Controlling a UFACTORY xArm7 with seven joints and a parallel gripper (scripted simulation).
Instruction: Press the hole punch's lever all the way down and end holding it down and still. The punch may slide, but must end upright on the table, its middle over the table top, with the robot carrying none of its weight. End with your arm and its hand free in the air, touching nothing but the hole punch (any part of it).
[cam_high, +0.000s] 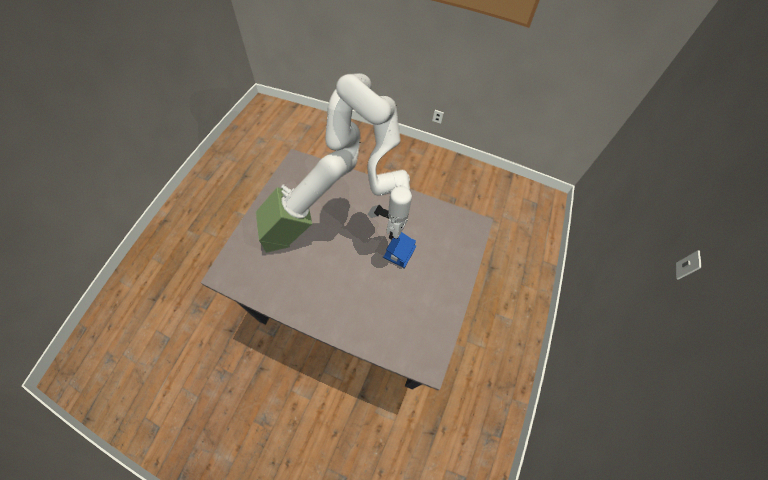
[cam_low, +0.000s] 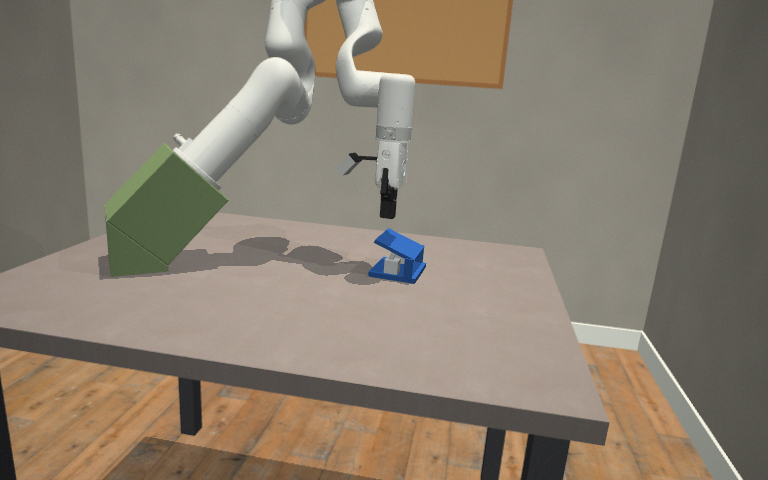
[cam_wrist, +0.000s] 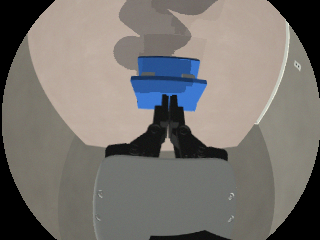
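Now: the lever 80 mm below my hand and 30 mm ahead of it. From my hand the other things lie so: blue hole punch (110 mm below, 40 mm ahead).
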